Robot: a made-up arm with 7 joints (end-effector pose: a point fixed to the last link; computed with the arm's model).
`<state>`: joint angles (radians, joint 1 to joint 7).
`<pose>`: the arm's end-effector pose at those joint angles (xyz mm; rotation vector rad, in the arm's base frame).
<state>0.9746 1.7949 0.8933 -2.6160 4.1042 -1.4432 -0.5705</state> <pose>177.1 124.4 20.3 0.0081 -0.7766 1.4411</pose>
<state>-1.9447 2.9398 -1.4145 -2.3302 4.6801 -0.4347 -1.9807</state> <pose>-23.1 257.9 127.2 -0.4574 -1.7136 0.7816</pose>
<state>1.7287 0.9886 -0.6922 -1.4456 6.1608 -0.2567 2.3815</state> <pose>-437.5 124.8 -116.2 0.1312 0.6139 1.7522</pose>
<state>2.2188 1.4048 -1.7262 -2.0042 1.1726 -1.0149 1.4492</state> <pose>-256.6 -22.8 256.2 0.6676 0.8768 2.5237</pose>
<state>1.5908 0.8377 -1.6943 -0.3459 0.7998 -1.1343 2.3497</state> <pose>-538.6 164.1 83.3 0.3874 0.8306 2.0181</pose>
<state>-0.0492 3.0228 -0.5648 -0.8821 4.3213 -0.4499 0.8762</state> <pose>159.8 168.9 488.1 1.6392 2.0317 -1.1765</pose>
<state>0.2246 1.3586 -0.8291 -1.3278 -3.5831 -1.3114 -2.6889</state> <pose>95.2 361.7 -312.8 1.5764 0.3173 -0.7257</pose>
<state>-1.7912 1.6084 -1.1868 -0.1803 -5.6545 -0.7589 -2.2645</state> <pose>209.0 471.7 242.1 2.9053 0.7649 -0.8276</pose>
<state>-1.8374 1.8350 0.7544 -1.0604 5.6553 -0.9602 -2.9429</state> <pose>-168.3 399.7 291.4 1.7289 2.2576 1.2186</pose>
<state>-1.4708 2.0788 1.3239 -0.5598 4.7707 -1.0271 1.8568</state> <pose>-219.5 464.1 230.1 -0.7302 2.9955 -0.1066</pose>
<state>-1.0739 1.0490 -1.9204 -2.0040 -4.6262 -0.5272 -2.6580</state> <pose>259.2 37.2 -251.9 -0.8417 1.5909 2.4705</pose>
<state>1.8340 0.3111 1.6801 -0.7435 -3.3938 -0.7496 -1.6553</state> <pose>-503.1 100.5 203.1 -2.4259 0.0337 -1.5894</pose>
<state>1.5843 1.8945 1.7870 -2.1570 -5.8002 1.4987 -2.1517</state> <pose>254.1 172.0 119.4 1.4510 1.3636 -2.1293</pose>
